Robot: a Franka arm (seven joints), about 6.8 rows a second.
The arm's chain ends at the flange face. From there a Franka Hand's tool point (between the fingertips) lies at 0.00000 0.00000 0.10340 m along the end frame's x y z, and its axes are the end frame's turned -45 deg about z.
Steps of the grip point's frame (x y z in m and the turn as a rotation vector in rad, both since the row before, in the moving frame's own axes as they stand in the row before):
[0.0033 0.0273 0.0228 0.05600 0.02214 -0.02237]
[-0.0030 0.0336 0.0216 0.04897 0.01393 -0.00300]
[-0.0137 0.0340 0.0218 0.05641 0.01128 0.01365]
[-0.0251 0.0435 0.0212 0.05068 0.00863 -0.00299]
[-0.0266 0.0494 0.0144 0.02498 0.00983 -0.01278]
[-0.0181 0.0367 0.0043 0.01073 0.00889 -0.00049]
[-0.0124 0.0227 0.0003 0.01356 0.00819 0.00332]
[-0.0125 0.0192 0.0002 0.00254 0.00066 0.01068]
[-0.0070 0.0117 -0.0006 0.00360 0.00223 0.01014]
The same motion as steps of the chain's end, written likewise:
[0.0242 0.0227 0.0230 0.05525 -0.02394 -0.02237]
[0.0242 0.0305 0.0217 0.04448 -0.02478 -0.00300]
[0.0176 0.0387 0.0220 0.04786 -0.03191 0.01365]
[0.0161 0.0528 0.0213 0.04194 -0.02973 -0.00299]
[0.0172 0.0563 0.0144 0.02461 -0.01071 -0.01278]
[0.0133 0.0402 0.0043 0.01387 -0.00130 -0.00049]
[0.0077 0.0264 0.0003 0.01538 -0.00380 0.00332]
[0.0049 0.0226 0.0002 0.00226 -0.00133 0.01068]
[0.0034 0.0136 -0.0006 0.00412 -0.00097 0.01014]

